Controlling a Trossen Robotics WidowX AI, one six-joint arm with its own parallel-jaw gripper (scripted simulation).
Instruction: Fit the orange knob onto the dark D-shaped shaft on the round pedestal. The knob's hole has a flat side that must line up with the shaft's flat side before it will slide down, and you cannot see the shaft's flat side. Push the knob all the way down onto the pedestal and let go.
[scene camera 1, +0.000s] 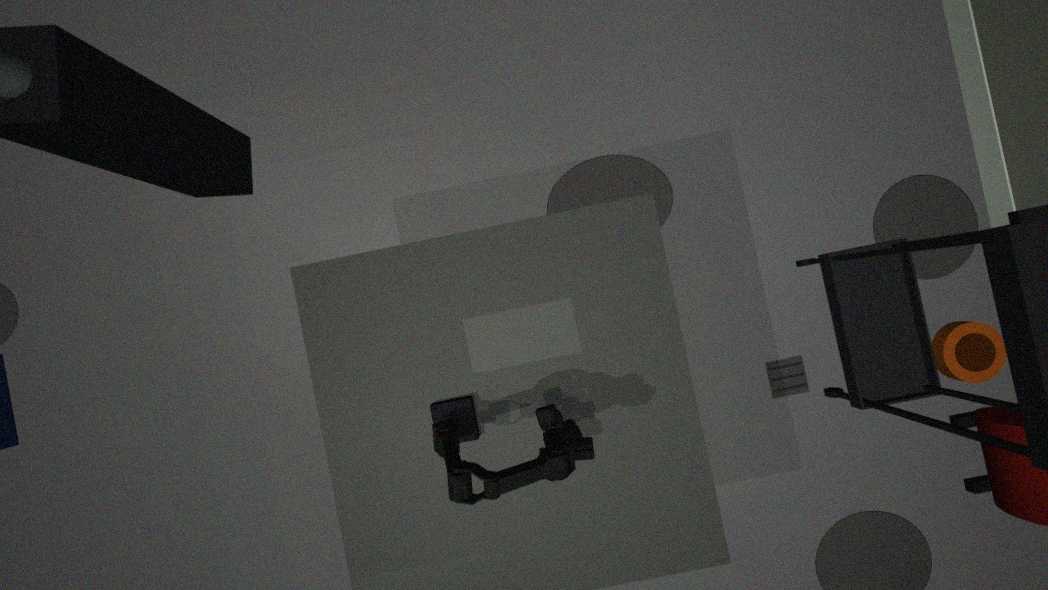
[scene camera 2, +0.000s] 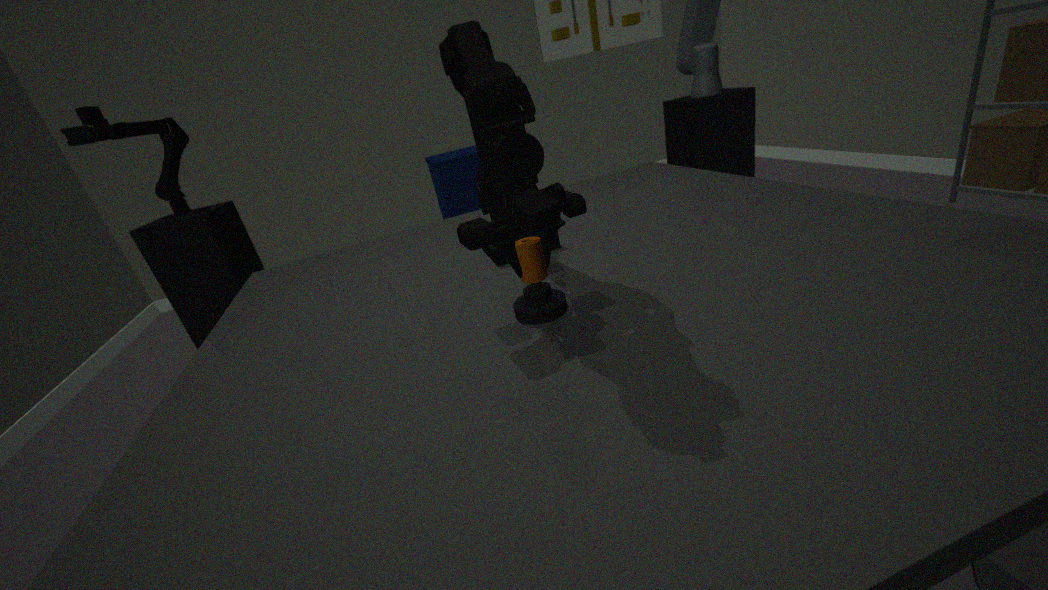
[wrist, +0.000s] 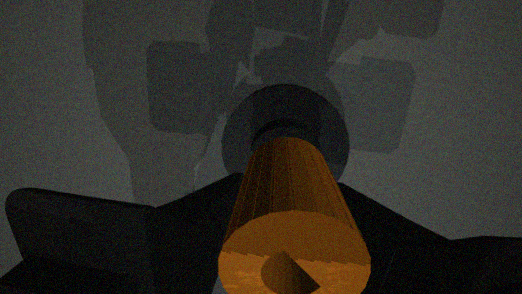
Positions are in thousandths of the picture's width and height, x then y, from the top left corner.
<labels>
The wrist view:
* gripper: 551, 638
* orange knob: 557, 753
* dark round pedestal: 545, 376
</labels>
